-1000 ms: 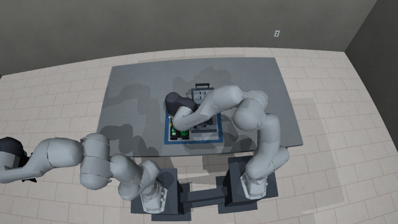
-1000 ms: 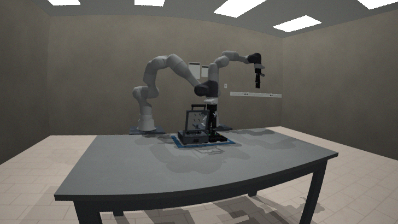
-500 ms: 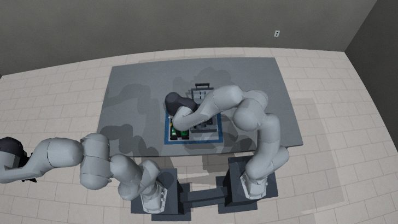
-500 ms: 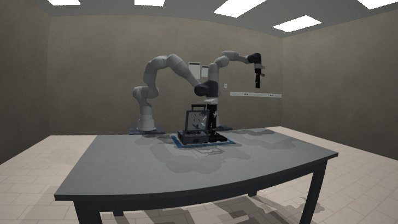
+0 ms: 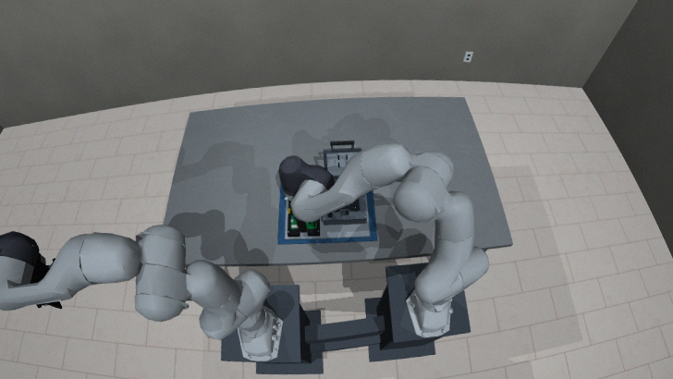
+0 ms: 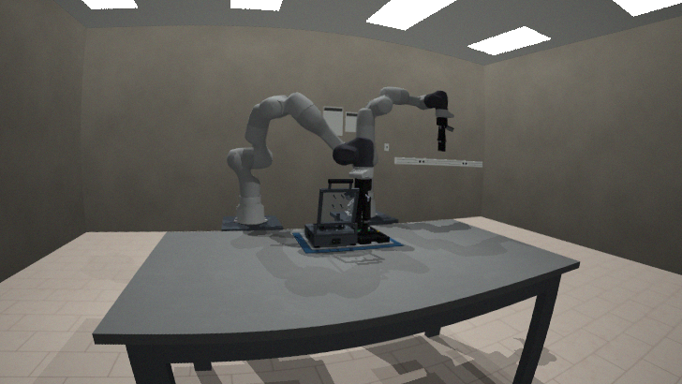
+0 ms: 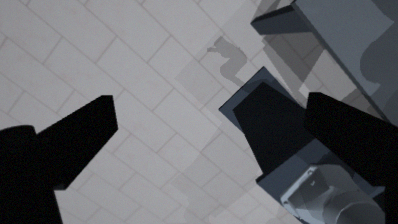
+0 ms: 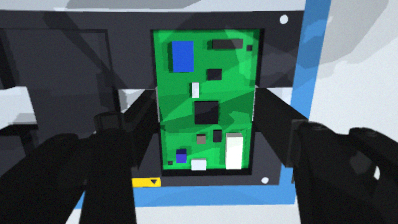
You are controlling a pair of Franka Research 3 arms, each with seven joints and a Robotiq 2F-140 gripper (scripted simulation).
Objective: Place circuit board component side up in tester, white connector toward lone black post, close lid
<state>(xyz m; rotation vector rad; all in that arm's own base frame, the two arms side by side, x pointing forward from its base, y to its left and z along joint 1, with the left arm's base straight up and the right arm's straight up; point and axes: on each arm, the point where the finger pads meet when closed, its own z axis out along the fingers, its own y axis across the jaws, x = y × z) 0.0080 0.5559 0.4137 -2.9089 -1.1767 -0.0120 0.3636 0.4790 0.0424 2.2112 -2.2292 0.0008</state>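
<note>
The green circuit board is 2 cm below my right hand. From my right hand the other things lie so: clear lid: 19 cm to the right, 17 cm ahead, 14 cm above; nest: 17 cm to the right, 5 cm ahead, 3 cm above; black tray: 5 cm ahead, 2 cm below.
</note>
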